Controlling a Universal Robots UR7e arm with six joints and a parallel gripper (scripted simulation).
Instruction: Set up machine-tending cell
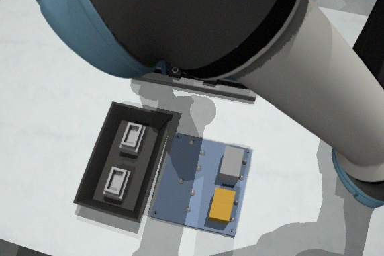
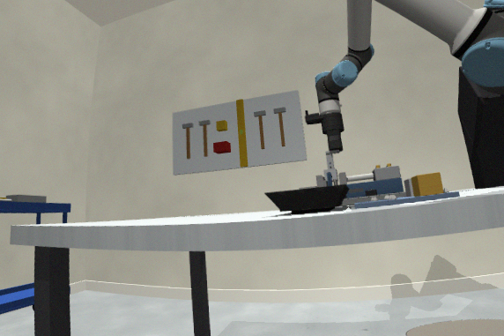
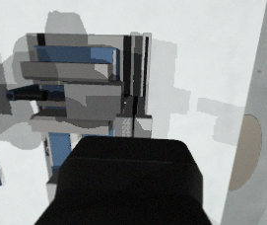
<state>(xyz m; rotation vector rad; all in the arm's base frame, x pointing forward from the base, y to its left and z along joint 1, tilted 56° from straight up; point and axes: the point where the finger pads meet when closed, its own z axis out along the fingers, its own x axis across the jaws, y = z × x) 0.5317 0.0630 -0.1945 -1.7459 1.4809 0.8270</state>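
Right now the blue base is 80 mm behind my hand, 70 mm to the left of it and 100 mm below it. Also, from my hand: brass blank: 250 mm behind, 410 mm to the left, 110 mm below.
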